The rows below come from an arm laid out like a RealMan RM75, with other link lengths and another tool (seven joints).
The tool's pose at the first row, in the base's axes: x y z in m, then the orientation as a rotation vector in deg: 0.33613 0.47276 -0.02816 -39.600 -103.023 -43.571
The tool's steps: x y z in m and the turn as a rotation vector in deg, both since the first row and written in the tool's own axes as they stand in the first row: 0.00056 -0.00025 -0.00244 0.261 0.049 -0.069; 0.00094 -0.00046 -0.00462 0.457 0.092 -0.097; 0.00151 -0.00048 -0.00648 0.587 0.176 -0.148; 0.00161 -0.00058 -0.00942 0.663 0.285 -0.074; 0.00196 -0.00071 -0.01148 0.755 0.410 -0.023; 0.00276 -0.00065 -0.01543 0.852 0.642 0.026; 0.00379 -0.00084 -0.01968 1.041 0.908 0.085; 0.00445 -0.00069 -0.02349 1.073 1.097 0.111; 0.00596 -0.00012 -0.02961 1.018 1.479 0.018; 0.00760 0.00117 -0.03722 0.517 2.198 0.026; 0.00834 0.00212 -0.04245 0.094 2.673 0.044; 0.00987 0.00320 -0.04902 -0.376 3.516 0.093; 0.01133 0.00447 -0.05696 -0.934 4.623 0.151
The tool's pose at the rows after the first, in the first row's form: 0.33718 0.47080 -0.02699 -39.346 -103.081 -43.381; 0.33817 0.46904 -0.02606 -39.172 -103.107 -43.224; 0.33906 0.46766 -0.02501 -39.002 -103.089 -43.153; 0.34066 0.46536 -0.02411 -38.961 -102.976 -43.056; 0.34164 0.46374 -0.02322 -38.883 -102.864 -42.963; 0.34373 0.46084 -0.02135 -38.748 -102.656 -42.891; 0.34573 0.45758 -0.01922 -38.543 -102.438 -42.732; 0.34785 0.45484 -0.01751 -38.452 -102.263 -42.727; 0.35135 0.45068 -0.01427 -38.222 -101.946 -42.924; 0.35622 0.44586 -0.01036 -38.205 -101.159 -43.548; 0.35974 0.44254 -0.00802 -38.263 -100.607 -44.035; 0.36388 0.43837 -0.00455 -38.196 -99.692 -44.622; 0.36899 0.43326 -0.00072 -38.062 -98.508 -45.334
